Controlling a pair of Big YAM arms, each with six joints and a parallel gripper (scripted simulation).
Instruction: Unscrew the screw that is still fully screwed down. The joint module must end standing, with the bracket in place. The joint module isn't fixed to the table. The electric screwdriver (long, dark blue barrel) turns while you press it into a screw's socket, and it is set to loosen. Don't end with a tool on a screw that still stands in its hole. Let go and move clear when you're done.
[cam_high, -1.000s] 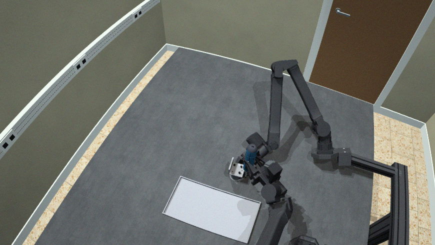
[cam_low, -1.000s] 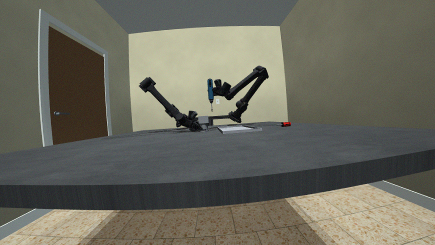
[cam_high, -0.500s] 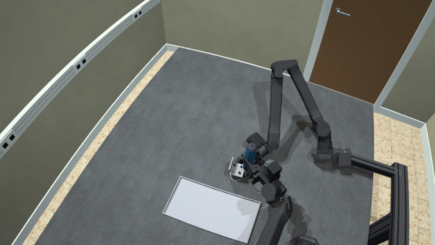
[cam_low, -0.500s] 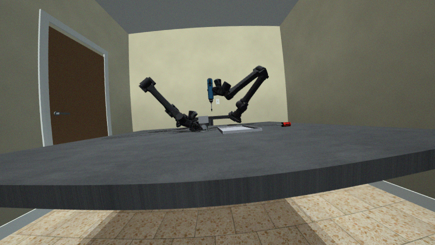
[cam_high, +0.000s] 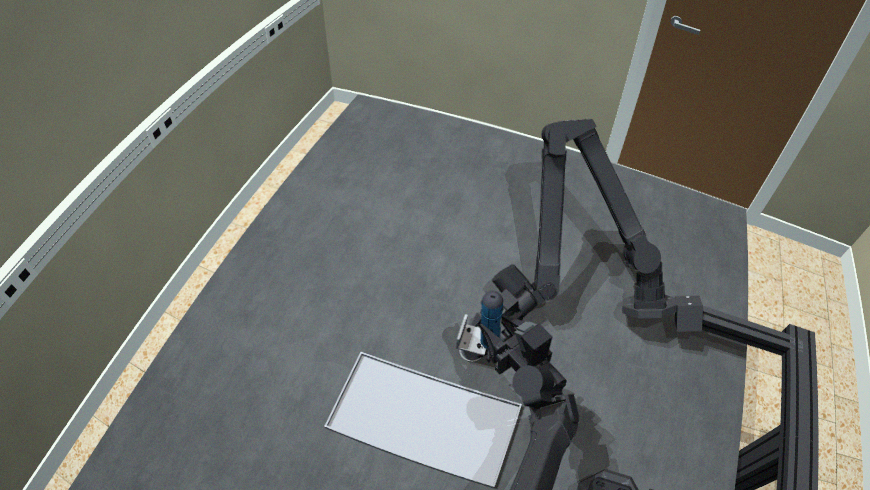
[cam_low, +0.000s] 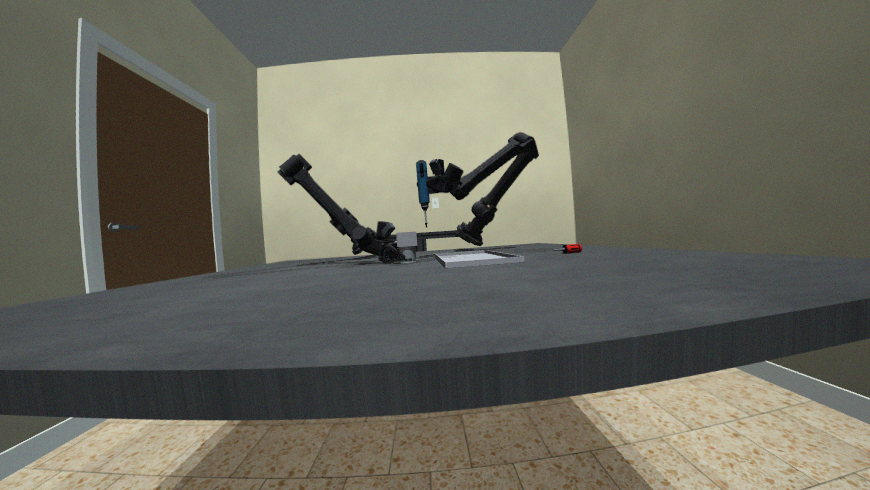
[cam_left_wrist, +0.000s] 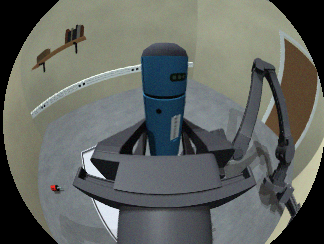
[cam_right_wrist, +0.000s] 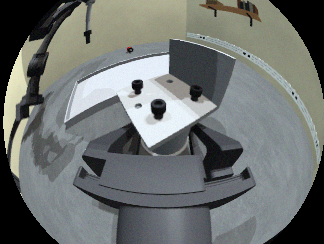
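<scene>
Right now my right hand is 5 cm below the grey bracket. From my right hand the other things lie so: flat white tray: 4 cm ahead, 22 cm to the left, 2 cm below; red-handled screwdriver: 10 cm ahead, 55 cm to the left, 1 cm below.
</scene>
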